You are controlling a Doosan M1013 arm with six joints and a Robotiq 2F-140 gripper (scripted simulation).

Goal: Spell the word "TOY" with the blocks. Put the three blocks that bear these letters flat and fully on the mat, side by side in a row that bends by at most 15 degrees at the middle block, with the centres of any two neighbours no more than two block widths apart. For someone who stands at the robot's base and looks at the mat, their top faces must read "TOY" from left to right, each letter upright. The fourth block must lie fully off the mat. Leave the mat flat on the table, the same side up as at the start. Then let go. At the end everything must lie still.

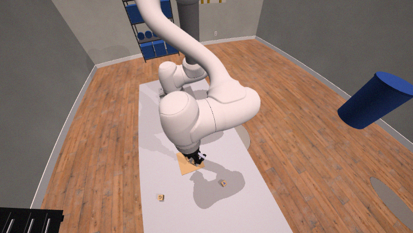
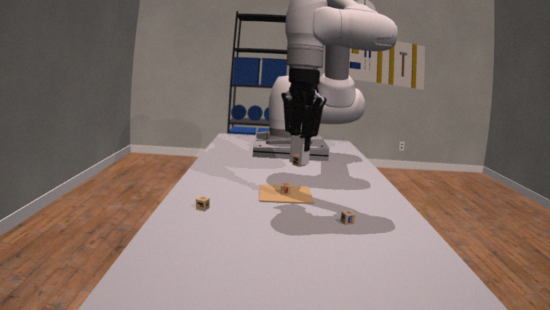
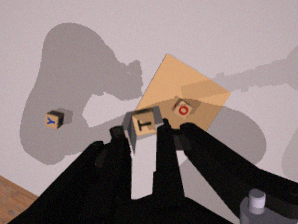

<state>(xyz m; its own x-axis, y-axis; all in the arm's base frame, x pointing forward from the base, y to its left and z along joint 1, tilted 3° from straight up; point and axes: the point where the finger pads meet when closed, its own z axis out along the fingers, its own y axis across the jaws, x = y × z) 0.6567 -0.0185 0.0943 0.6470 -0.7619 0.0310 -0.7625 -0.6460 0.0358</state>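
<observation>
My gripper is now 60 mm past the tan mat, 20 mm to the left of it and 130 mm above it. The rest, counted from my hand: T block (30 mm below).
</observation>
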